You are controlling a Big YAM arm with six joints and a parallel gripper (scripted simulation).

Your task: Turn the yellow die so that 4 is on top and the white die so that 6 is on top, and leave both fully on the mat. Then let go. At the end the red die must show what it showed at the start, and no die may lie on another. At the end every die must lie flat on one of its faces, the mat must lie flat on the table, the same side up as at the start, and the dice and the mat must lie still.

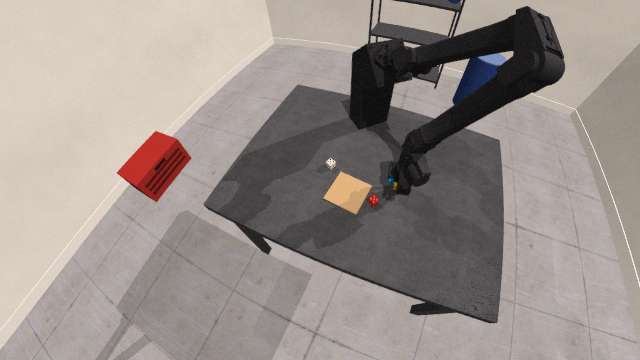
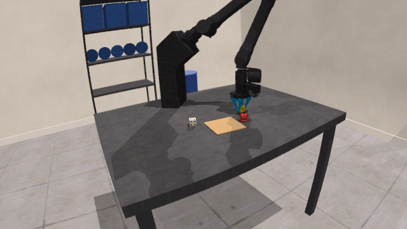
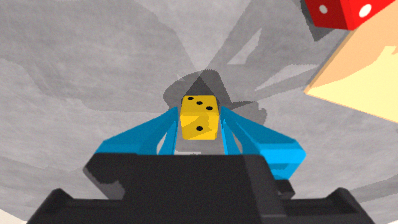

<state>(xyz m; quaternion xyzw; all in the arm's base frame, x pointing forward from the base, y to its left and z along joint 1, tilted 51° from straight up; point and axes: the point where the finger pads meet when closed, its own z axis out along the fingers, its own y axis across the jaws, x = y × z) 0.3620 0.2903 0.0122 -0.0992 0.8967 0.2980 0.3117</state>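
My gripper is now right at the yellow die. From my hand the other things lie so: tan mat: 14 cm to the right, 14 cm ahead, 1 cm below; then red die: 12 cm ahead, 4 cm to the right; then white die: 27 cm to the right, 8 cm ahead.
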